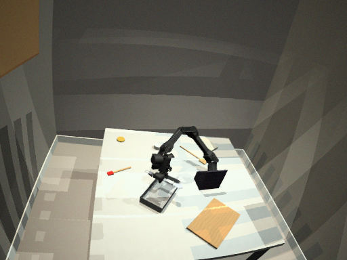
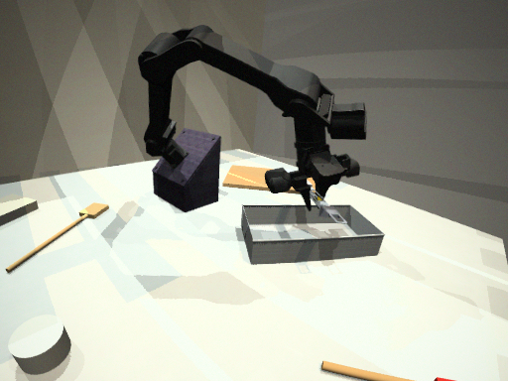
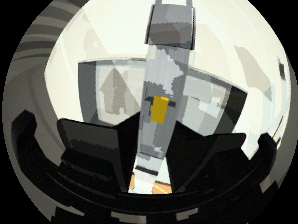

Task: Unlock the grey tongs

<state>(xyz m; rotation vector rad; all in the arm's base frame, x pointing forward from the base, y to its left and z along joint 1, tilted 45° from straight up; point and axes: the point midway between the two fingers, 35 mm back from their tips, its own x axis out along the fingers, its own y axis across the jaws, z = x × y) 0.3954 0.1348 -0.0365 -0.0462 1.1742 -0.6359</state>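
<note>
Right now my gripper tip is 20 mm short of the yellow lock piece, 20 mm to the left of it and 30 mm below it. Round my gripper tip: wooden board 380 mm behind, 260 mm to the left, 90 mm below; then red-headed spatula 310 mm ahead, 150 mm to the right, 90 mm below; then grey roasting tin 20 mm behind, 20 mm to the left, 70 mm below.
</note>
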